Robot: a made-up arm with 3 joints. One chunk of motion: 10 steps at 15 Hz.
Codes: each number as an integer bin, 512 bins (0 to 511) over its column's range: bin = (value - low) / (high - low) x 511, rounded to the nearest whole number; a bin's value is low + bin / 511 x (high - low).
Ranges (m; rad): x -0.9..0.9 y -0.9..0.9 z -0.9..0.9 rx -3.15..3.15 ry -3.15..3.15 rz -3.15..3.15
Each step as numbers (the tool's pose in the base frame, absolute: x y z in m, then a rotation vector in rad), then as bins.
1 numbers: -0.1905 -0.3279 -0.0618 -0.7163 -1.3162 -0.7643
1 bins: 201 162 238 197 149 194
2 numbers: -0.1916 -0.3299 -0.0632 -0.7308 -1.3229 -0.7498
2 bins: 201 162 238 196 148 195
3 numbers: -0.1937 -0.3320 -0.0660 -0.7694 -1.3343 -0.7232
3 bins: 201 161 237 193 147 197
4 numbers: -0.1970 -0.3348 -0.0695 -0.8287 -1.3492 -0.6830
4 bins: 200 160 236 188 146 200
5 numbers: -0.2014 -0.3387 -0.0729 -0.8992 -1.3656 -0.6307
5 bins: 198 159 235 183 145 204
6 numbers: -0.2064 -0.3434 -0.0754 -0.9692 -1.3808 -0.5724
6 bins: 197 158 234 177 144 209
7 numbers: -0.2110 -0.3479 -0.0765 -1.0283 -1.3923 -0.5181
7 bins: 196 157 234 172 143 213
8 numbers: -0.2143 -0.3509 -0.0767 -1.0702 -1.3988 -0.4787
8 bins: 195 156 234 169 142 217
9 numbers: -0.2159 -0.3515 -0.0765 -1.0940 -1.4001 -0.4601
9 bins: 194 156 234 167 142 218
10 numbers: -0.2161 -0.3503 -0.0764 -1.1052 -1.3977 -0.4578
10 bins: 194 156 234 166 142 218
